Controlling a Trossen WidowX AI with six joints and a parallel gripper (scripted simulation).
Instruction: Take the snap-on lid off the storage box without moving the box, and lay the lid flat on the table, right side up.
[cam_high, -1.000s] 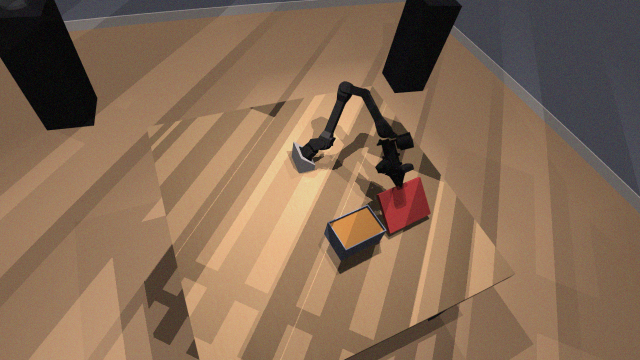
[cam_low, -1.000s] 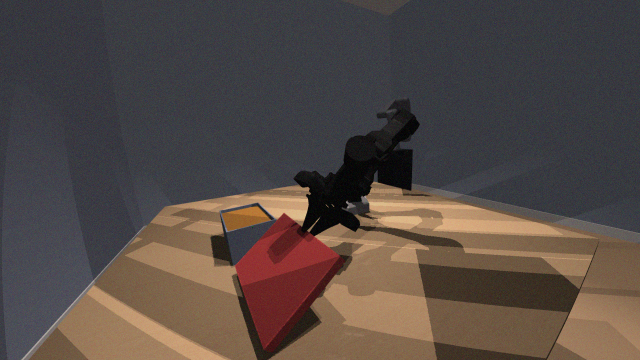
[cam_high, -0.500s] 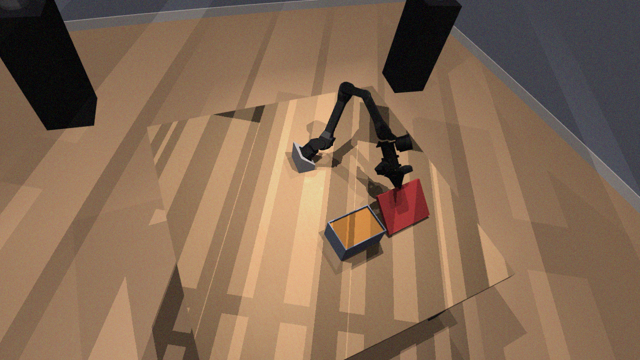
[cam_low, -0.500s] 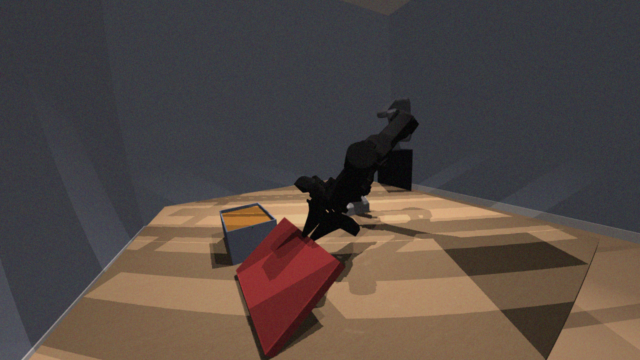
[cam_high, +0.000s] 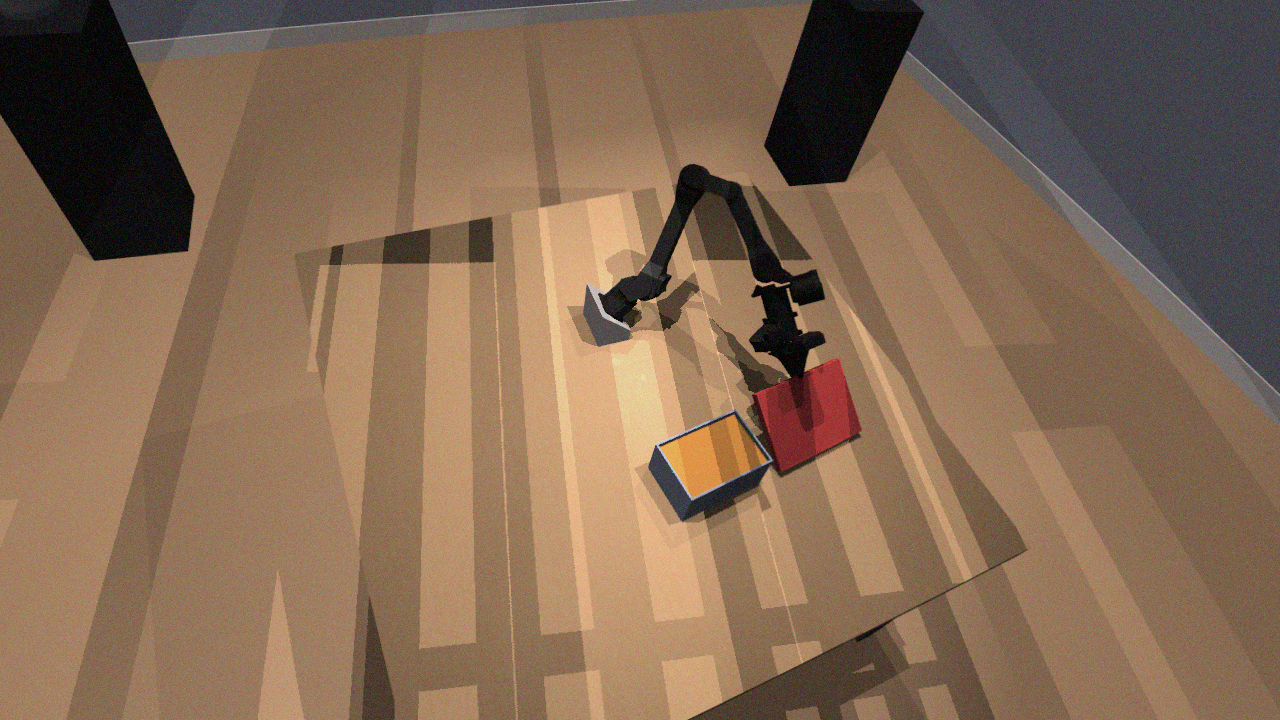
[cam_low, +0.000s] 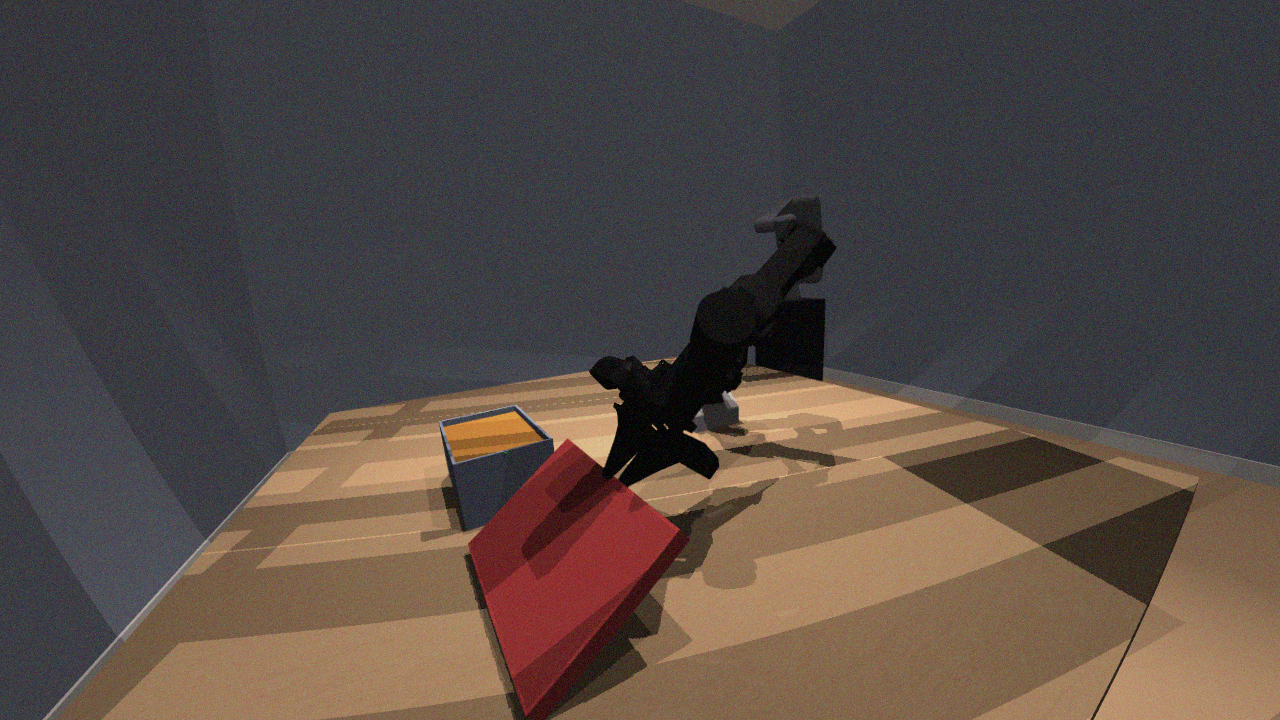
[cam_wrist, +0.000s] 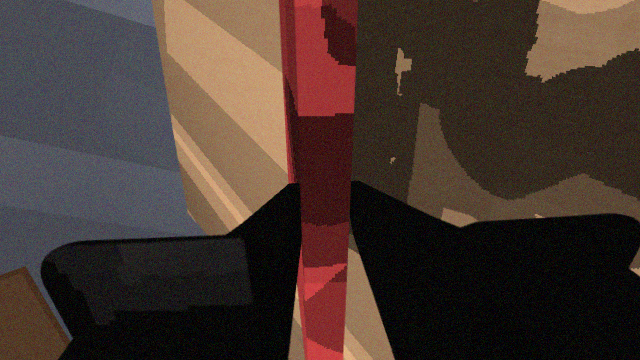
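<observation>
Now: gripper tip 70 mm short of the red lid, 40 mm above it and 20 mm to the right of it. The rest, counted from my gripper tip: storage box (250 mm to the right, 130 mm ahead, 60 mm below).
</observation>
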